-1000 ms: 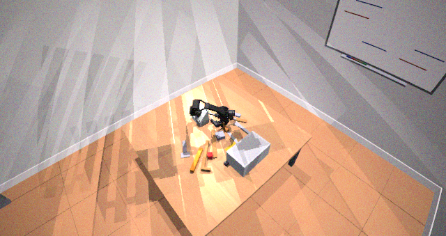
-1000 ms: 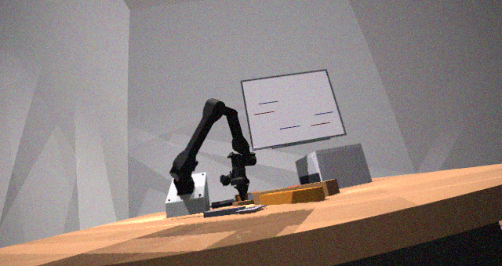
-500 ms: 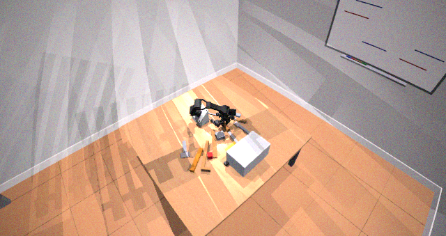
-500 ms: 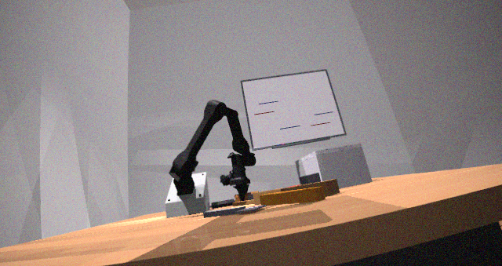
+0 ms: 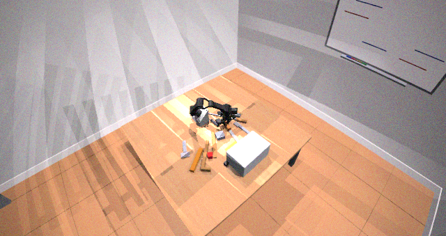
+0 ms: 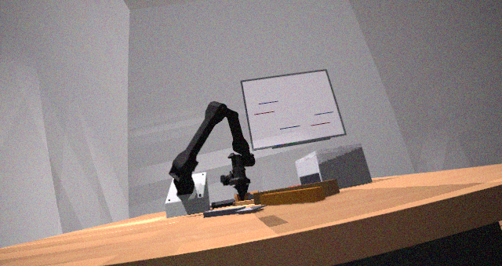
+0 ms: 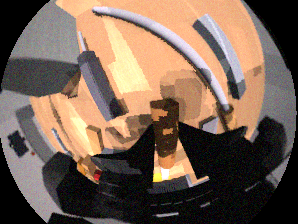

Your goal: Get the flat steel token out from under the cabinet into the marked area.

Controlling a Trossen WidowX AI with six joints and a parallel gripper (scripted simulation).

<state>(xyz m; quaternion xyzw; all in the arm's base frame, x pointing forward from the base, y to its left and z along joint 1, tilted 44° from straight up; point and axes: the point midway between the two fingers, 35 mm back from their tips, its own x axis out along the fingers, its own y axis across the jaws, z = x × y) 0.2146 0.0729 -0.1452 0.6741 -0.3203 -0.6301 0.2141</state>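
My gripper tip is 70 mm short of the grey block, 120 mm to the left of it and 10 mm below it. From my gripper tip the other things lie so: thin wooden stick: 100 mm ahead, 210 mm to the right; then red block: 190 mm ahead, 320 mm to the right, 10 mm above; then grey bar: 70 mm behind, 150 mm to the left.
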